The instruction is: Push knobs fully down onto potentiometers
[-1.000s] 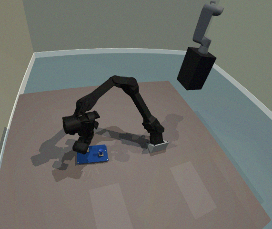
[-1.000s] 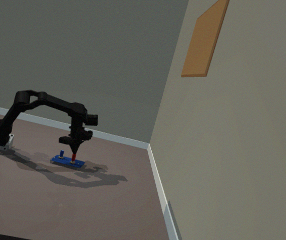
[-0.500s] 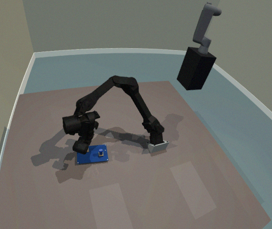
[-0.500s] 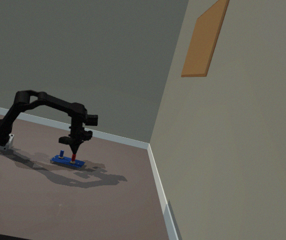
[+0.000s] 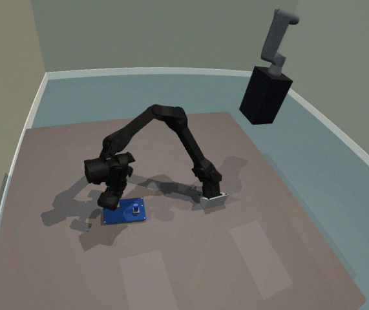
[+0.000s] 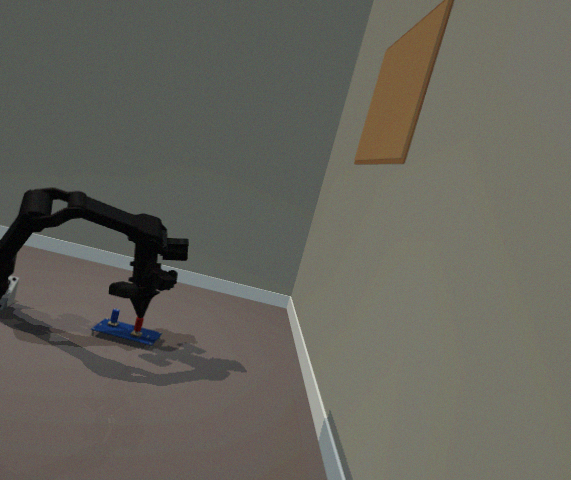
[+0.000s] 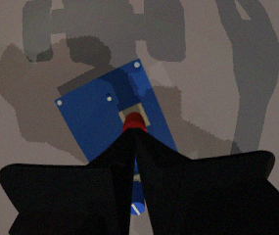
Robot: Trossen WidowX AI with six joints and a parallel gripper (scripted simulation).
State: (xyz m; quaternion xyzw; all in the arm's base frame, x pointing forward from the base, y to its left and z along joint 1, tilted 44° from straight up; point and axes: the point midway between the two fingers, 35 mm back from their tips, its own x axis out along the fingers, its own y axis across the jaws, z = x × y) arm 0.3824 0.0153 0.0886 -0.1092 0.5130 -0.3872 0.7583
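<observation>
The red knob is 2 cm below my gripper tip. Round my gripper tip: blue knob: 7 cm behind, 4 cm to the left, 2 cm below.
</observation>
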